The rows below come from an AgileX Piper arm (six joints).
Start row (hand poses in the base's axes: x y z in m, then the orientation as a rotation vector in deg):
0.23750, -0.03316, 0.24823, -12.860, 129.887, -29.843
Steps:
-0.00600, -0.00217, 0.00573, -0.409, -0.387, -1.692
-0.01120, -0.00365, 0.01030, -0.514, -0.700, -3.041
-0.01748, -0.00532, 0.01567, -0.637, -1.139, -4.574
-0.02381, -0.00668, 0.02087, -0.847, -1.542, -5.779
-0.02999, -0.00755, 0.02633, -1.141, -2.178, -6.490
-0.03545, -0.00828, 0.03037, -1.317, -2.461, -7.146
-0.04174, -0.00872, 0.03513, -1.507, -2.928, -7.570
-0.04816, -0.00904, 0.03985, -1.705, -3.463, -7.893
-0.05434, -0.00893, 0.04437, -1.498, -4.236, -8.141
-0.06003, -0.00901, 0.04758, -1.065, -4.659, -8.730
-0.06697, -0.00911, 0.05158, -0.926, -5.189, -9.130
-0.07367, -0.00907, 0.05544, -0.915, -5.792, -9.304
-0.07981, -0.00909, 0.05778, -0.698, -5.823, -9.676
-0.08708, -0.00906, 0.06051, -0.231, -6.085, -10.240
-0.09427, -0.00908, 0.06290, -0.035, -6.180, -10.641
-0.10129, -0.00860, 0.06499, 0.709, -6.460, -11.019
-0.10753, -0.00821, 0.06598, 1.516, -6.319, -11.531
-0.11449, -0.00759, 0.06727, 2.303, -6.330, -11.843
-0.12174, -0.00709, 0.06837, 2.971, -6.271, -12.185
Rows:
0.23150, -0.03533, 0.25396, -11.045, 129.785, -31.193
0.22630, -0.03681, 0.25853, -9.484, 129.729, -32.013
0.22002, -0.03848, 0.26390, -7.687, 129.565, -32.943
0.21369, -0.03984, 0.26910, -6.313, 129.339, -33.799
0.20751, -0.04071, 0.27456, -5.475, 128.772, -34.490
0.20205, -0.04144, 0.27860, -4.741, 128.562, -35.021
0.19576, -0.04188, 0.28336, -4.227, 128.128, -35.445
0.18934, -0.04220, 0.28808, -3.812, 127.608, -35.822
0.18316, -0.04209, 0.29260, -3.218, 126.932, -35.694
0.17747, -0.04217, 0.29581, -2.227, 126.700, -35.490
0.17053, -0.04227, 0.29981, -1.566, 126.266, -35.521
0.16383, -0.04223, 0.30367, -1.205, 125.699, -35.580
0.15769, -0.04225, 0.30601, -0.672, 125.767, -35.521
0.15042, -0.04222, 0.30874, 0.259, 125.686, -35.268
0.14323, -0.04224, 0.31113, 0.831, 125.686, -35.245
0.13621, -0.04176, 0.31322, 1.692, 125.613, -34.585
0.12997, -0.04137, 0.31421, 2.628, 125.980, -33.930
0.12301, -0.04075, 0.31550, 3.368, 126.162, -33.193
0.11576, -0.04025, 0.31660, 4.066, 126.389, -32.607

